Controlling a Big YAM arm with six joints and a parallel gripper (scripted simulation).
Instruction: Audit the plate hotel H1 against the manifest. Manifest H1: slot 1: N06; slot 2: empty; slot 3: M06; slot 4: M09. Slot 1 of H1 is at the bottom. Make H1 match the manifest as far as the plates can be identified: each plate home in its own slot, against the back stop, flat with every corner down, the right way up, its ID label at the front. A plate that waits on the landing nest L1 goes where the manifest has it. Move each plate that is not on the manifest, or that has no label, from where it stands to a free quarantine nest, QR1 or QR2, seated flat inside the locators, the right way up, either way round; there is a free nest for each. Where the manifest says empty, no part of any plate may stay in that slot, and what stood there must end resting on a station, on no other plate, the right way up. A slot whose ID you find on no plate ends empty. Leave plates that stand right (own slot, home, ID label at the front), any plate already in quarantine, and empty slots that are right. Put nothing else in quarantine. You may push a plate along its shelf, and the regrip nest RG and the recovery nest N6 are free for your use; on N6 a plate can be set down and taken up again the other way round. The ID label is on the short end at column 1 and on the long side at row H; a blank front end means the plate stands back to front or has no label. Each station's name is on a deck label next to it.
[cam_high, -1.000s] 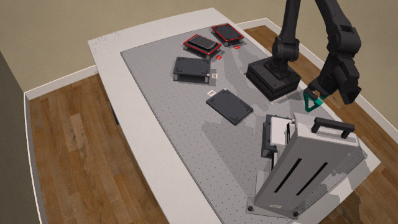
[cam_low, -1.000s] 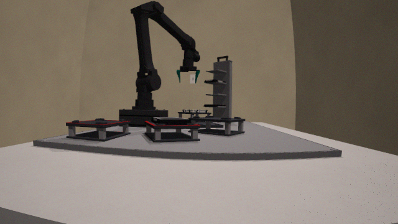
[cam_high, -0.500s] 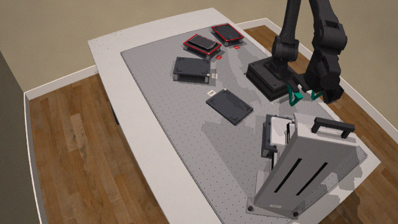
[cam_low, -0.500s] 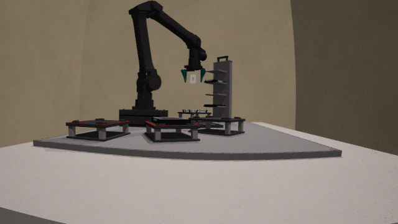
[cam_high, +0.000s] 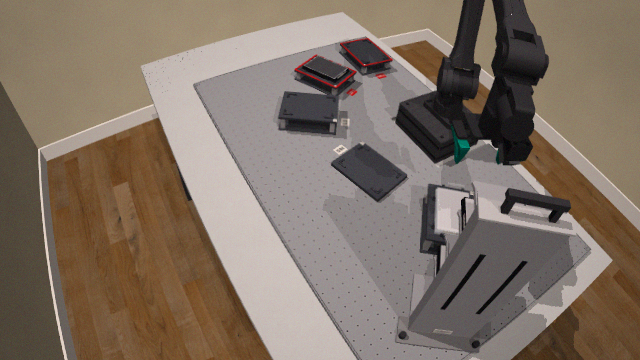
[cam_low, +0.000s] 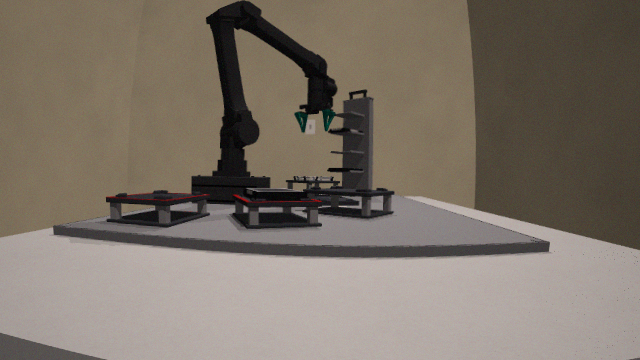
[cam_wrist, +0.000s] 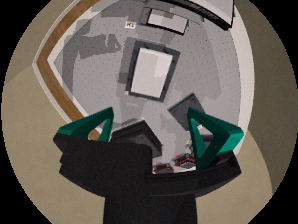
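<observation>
The white plate is 18 cm below my hand. Also, from my hand: H1 deck label (25 cm below, 16 cm to the left, 1 cm ahead); then plate hotel H1 (20 cm to the left, 17 cm ahead, 4 cm below); then red-rimmed quarantine nest (69 cm to the right, 23 cm behind, 21 cm below).
</observation>
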